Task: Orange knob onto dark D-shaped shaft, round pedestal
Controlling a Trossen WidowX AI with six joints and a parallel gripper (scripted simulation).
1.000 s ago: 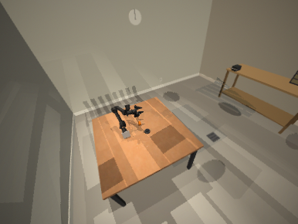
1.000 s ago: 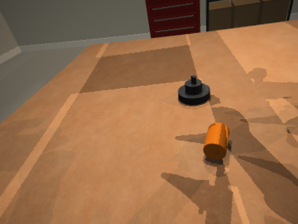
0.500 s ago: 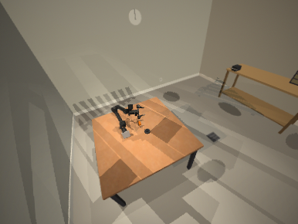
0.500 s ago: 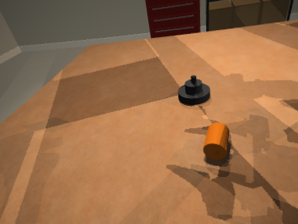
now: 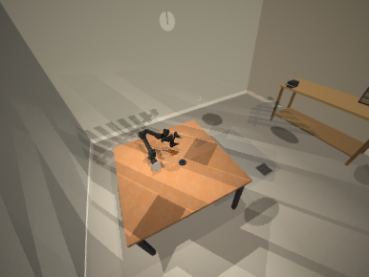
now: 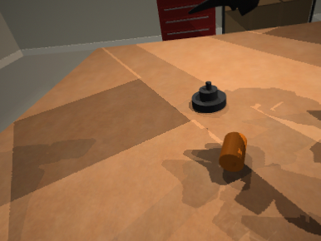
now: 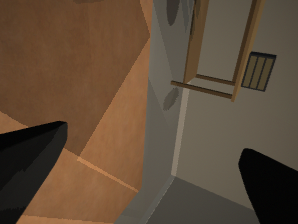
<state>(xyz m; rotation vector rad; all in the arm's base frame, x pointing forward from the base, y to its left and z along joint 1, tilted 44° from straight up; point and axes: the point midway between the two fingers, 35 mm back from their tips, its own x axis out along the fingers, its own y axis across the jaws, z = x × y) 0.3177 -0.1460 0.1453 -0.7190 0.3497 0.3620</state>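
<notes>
The orange knob lies 260 mm below my gripper tip, 120 mm to the left of it and 90 mm behind it. The rest, counted from my gripper tip: dark round pedestal: 240 mm below, 80 mm to the right, 50 mm behind.
</notes>
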